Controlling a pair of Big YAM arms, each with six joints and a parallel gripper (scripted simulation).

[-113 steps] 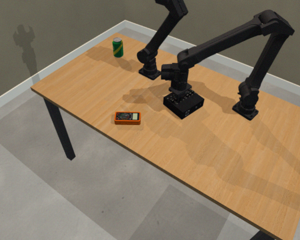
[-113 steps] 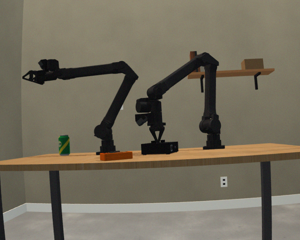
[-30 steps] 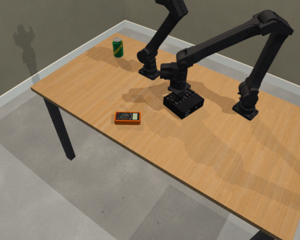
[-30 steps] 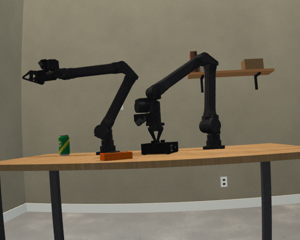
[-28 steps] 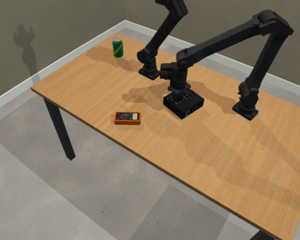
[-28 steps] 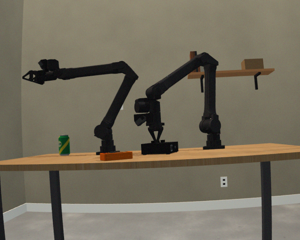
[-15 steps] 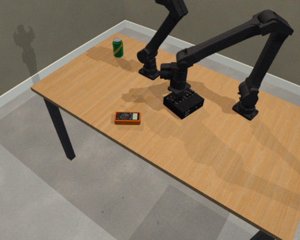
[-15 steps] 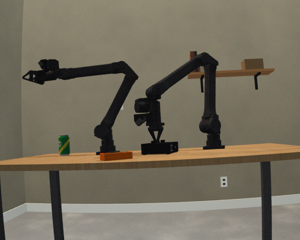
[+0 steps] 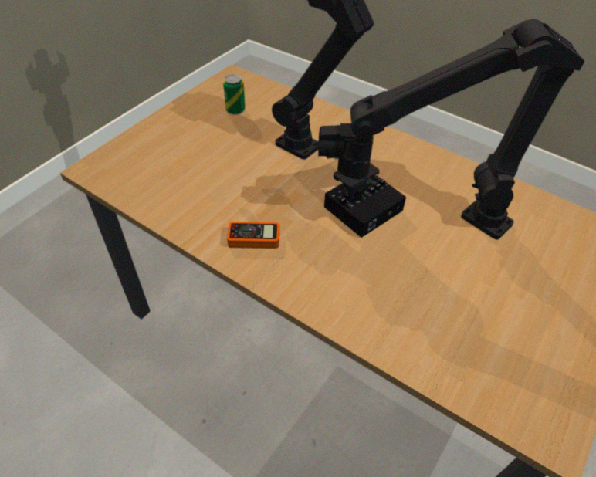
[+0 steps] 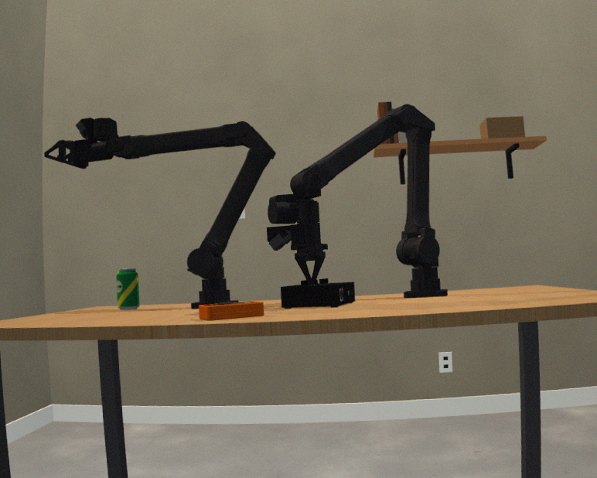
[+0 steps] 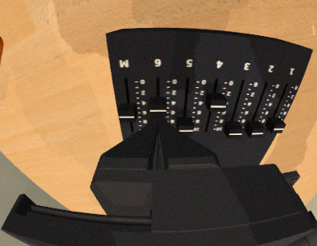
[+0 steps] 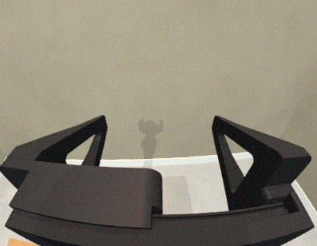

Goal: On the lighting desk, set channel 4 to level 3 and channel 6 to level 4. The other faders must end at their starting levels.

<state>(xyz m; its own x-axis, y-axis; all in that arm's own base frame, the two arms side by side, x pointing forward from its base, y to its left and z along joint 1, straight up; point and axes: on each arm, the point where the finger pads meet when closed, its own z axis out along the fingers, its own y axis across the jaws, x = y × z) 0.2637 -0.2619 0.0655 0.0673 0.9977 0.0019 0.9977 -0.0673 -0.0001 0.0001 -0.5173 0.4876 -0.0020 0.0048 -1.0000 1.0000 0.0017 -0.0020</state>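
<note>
The channel 6 fader cap lies 1 cm behind my left hand and 2 cm to the right of it. Also, from my left hand: M fader cap: 2 cm ahead, 2 cm to the right; channel 4 fader cap: 5 cm behind, 1 cm to the right; channel 5 fader cap: 2 cm behind, 1 cm to the left.
</note>
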